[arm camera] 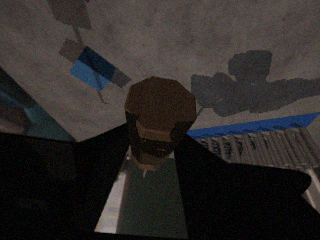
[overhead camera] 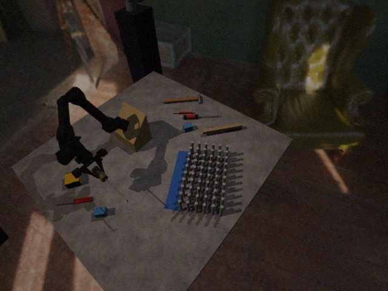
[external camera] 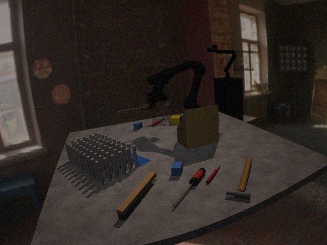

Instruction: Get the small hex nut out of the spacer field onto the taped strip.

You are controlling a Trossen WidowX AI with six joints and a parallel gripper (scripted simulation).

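The brown-handled hook tool lies 10 cm ahead of my gripper tip and 1 cm to the right of it. Round my gripper tip: yellow block: 23 cm behind, 8 cm to the right, 14 cm below; blue taped strip: 27 cm ahead, 27 cm to the left, 17 cm below.
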